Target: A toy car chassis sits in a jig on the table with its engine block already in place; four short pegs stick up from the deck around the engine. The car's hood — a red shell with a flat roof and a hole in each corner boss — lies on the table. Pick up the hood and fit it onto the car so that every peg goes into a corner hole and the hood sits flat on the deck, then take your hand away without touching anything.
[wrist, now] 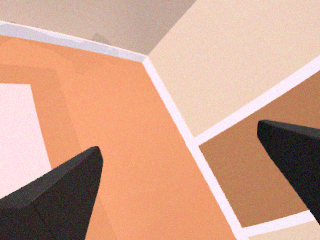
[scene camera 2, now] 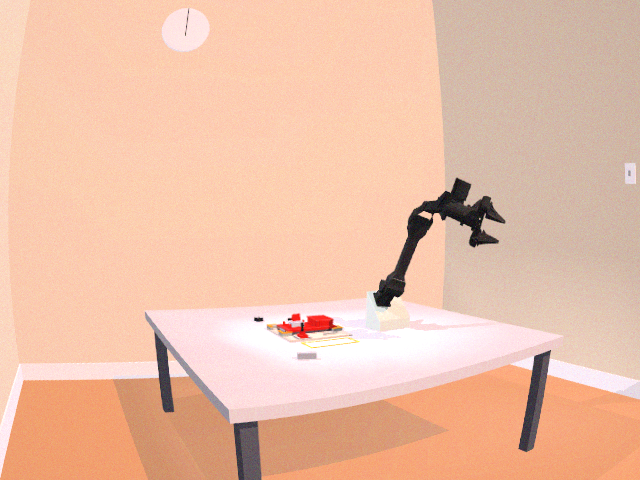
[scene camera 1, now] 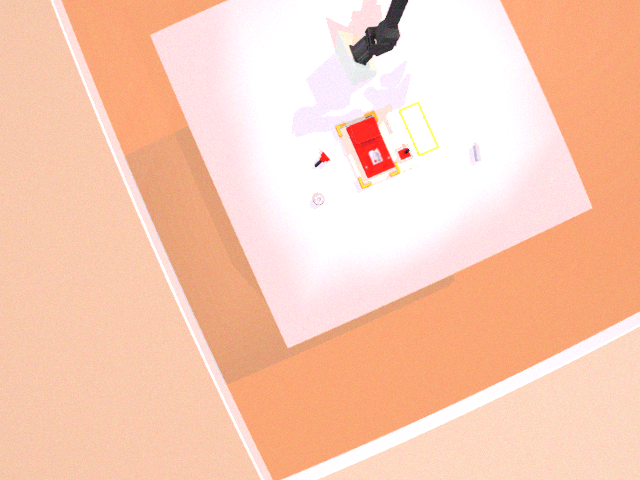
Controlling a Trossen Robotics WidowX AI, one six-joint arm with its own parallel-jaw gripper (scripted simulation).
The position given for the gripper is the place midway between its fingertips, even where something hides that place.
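Gripper point(scene camera 2: 502, 232) open, holding nothing. Gripper point(wrist: 179, 141) visible too.
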